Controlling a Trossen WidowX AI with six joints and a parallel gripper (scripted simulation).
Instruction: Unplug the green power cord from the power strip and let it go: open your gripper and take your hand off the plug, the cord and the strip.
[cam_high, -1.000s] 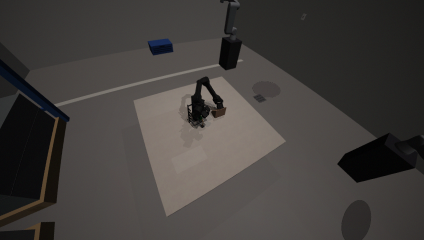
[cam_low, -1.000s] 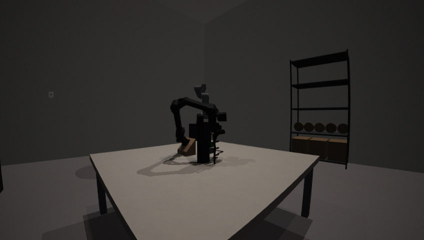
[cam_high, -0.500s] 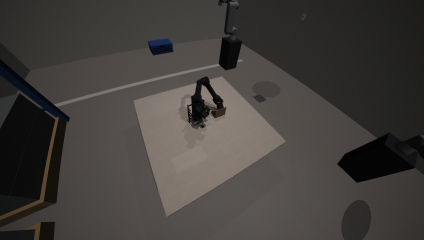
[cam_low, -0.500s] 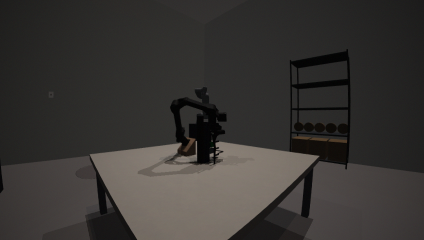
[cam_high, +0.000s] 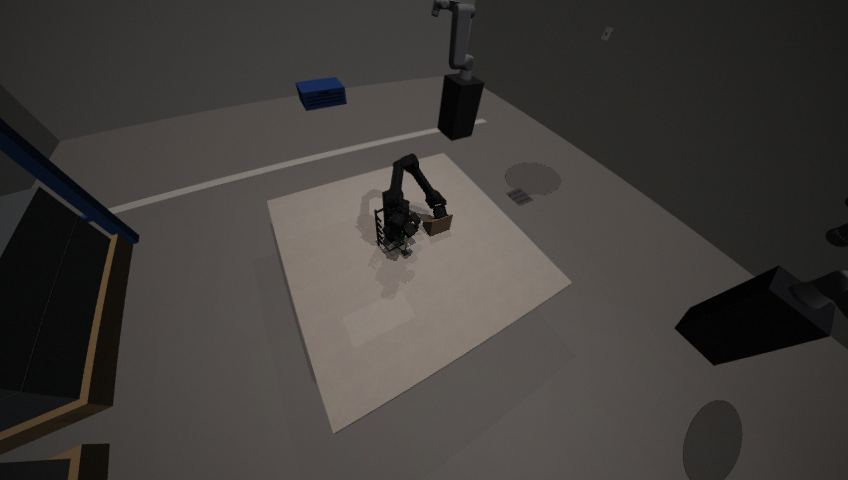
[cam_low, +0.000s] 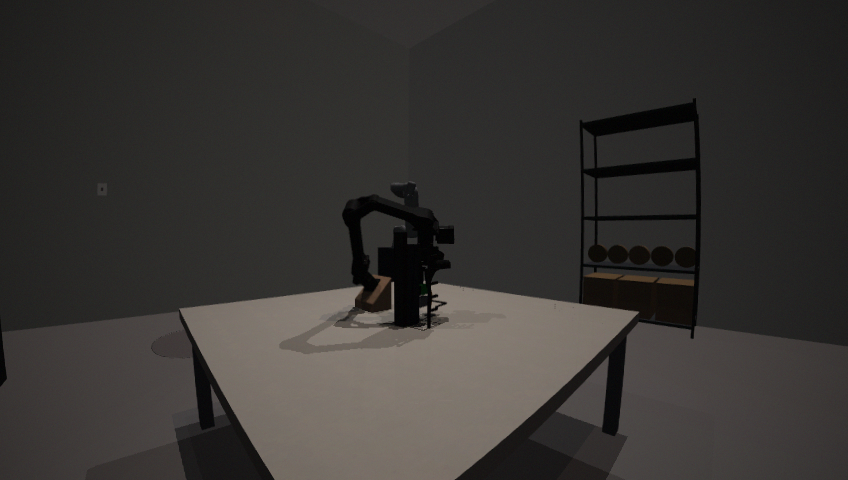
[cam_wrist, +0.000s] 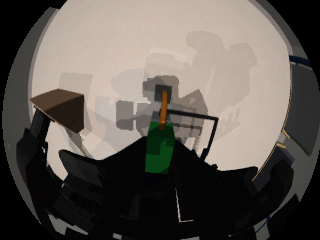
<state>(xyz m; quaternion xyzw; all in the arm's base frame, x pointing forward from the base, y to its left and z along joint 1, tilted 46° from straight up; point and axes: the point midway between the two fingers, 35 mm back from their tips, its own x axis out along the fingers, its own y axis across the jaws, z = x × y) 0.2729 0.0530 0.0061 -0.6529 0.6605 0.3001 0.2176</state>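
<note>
Right now the green plug is 10 mm ahead of my gripper tip and 30 mm to the right of it. Also, from my gripper tip: black block: 10 mm ahead, 100 mm to the right, 20 mm above.
</note>
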